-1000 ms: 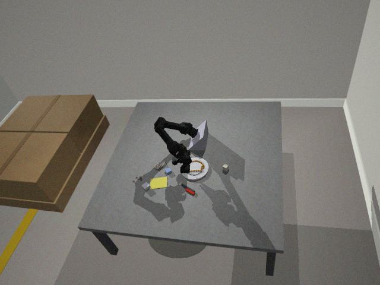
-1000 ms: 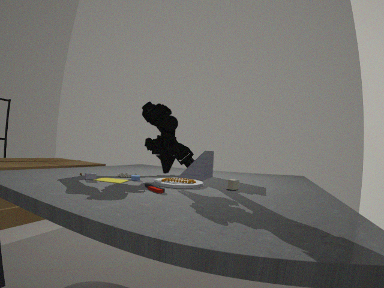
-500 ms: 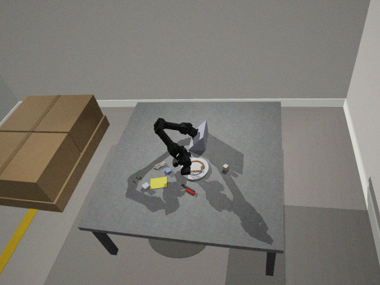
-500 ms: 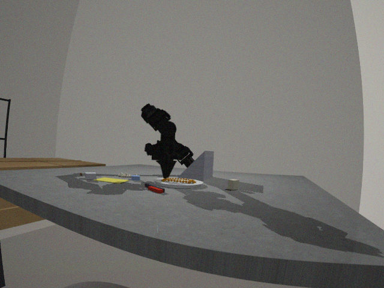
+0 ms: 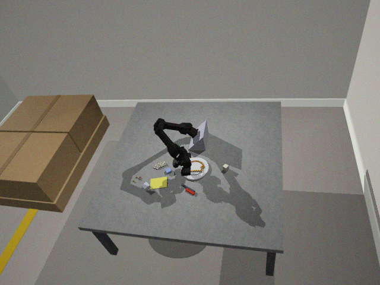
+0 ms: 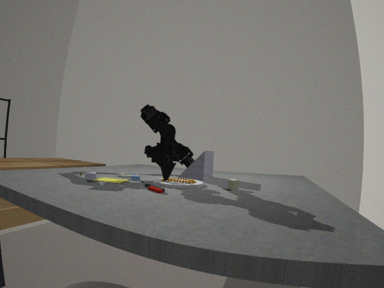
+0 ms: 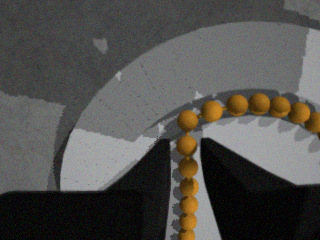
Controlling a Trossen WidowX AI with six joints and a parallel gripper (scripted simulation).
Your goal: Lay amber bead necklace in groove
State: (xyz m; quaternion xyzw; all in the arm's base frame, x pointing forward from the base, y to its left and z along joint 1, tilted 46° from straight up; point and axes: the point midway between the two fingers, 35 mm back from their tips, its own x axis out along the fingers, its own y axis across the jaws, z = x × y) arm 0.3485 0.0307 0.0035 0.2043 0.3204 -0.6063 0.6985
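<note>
The round bead board lies 4 cm behind my gripper tip, 4 cm to the left of it and 1 cm below it. Also, from my gripper tip: blue cube 15 cm to the right, 1 cm below; then yellow sheet 11 cm ahead, 19 cm to the right, 1 cm below; then red-handled tool 15 cm ahead, 4 cm to the left, 1 cm below.
</note>
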